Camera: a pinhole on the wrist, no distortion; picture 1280 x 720 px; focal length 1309.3 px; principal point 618.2 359.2 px. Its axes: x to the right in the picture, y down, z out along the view. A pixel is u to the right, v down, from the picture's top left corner.
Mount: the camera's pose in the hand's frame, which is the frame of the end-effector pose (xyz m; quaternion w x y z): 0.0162 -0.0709 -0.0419 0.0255 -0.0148 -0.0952 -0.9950
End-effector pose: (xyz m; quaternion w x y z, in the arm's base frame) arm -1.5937 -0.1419 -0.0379 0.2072 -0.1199 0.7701 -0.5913
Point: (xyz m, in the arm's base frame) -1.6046 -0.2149 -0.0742
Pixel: outside the picture
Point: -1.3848 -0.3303 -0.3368
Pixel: outside the picture
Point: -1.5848 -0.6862 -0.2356
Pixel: 92.2 375.6
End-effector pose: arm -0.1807 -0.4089 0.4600 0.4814 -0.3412 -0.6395 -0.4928
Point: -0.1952 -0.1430 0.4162
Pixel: 898.4 99.5
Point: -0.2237 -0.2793 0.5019
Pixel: 413.1 51.8
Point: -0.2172 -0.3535 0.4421
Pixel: 915.4 31.6
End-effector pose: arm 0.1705 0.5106 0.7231 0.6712 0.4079 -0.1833 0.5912
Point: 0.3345 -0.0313 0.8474
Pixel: 1231.3 645.1
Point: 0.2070 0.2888 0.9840
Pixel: 509.8 179.9
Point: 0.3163 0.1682 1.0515
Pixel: 567.8 483.8
